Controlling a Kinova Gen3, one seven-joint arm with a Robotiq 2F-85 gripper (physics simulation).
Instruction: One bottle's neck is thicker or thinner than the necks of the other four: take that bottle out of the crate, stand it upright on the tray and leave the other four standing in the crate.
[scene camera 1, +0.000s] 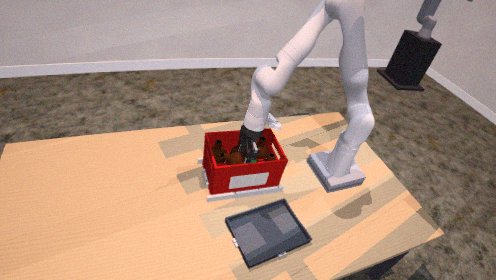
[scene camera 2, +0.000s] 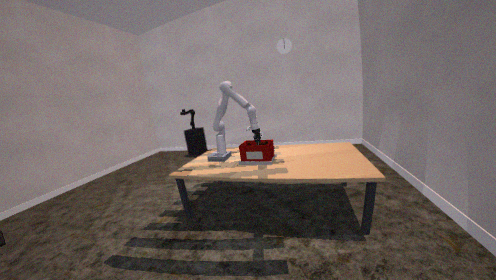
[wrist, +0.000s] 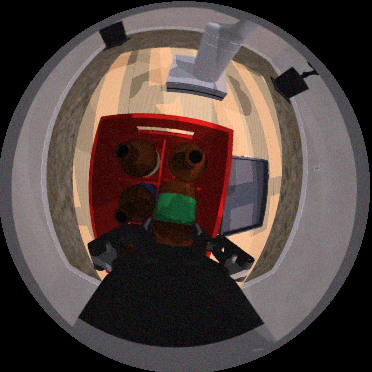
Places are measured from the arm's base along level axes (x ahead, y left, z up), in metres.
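Pixels of known places: gripper, fingertip midpoint: (scene camera 1: 243, 158) (scene camera 2: 259, 144) (wrist: 172, 226); arm's base at its link origin: (scene camera 1: 335, 169) (scene camera 2: 222, 152) (wrist: 205, 73).
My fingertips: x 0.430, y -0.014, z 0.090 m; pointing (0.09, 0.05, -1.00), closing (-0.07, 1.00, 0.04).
Note:
Ahead of a thing's pixels: the offset from my fingertips to its middle. "pt": to the spot under its first point.
The red crate @[dx -0.012, dy -0.034, dz -0.057 m] (scene camera 1: 214, 176) (scene camera 2: 242, 152) (wrist: 226, 172) stands on the table with brown bottles inside. In the wrist view a white-labelled bottle @[dx -0.097, dy -0.085, dz -0.059 m] (wrist: 140, 159), another bottle @[dx -0.105, dy +0.010, dz -0.059 m] (wrist: 186, 167) and a blue-labelled bottle @[dx -0.008, dy -0.075, dz -0.059 m] (wrist: 136, 199) stand in their compartments; a fifth is mostly hidden by the left finger. My gripper (scene camera 1: 251, 156) (scene camera 2: 257, 142) (wrist: 172, 226) reaches down into the crate, its fingers on both sides of the green-labelled bottle @[dx +0.016, dy +0.002, dz -0.016 m] (scene camera 1: 253, 161) (wrist: 175, 207), shut on it. That bottle is still inside the crate; its neck is hidden. The dark tray @[pt dx -0.067, dy +0.235, dz -0.140 m] (scene camera 1: 270, 231) (wrist: 246, 197) holds nothing.
The tray lies beside the crate, in front of its labelled side. The arm's base (scene camera 1: 337, 172) (scene camera 2: 219, 156) (wrist: 196, 82) stands on the table on another side of the crate. The crate walls rise around the fingers. Pale strips @[pt dx -0.012, dy +0.070, dz -0.128 m] (scene camera 1: 245, 194) run along the crate's foot.

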